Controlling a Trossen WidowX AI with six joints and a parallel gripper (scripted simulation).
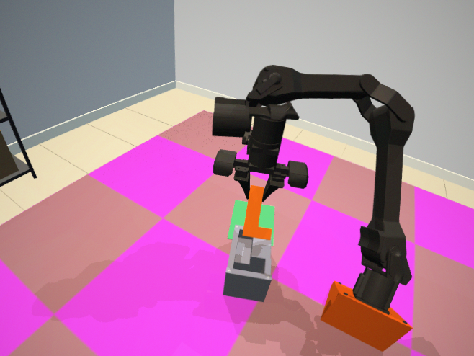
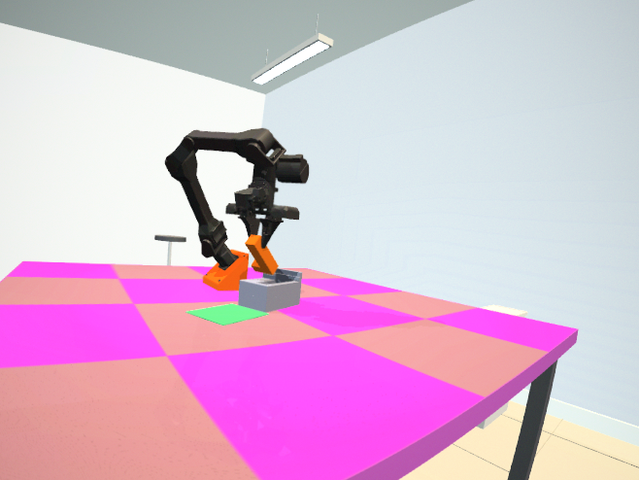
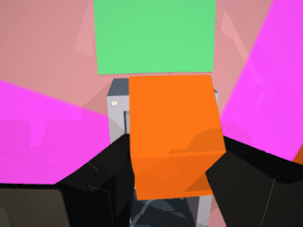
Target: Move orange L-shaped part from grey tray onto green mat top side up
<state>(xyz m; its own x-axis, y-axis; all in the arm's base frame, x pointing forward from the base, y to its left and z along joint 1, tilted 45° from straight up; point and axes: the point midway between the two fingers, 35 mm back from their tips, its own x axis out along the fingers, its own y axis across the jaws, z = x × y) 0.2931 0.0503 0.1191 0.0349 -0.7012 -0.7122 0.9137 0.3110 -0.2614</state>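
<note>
My gripper tip is 2 cm short of the green mat, 7 cm to the left of it and 17 cm above it. The rest, counted from my gripper tip: orange L-shaped part 3 cm behind, 2 cm to the left, 3 cm below.
</note>
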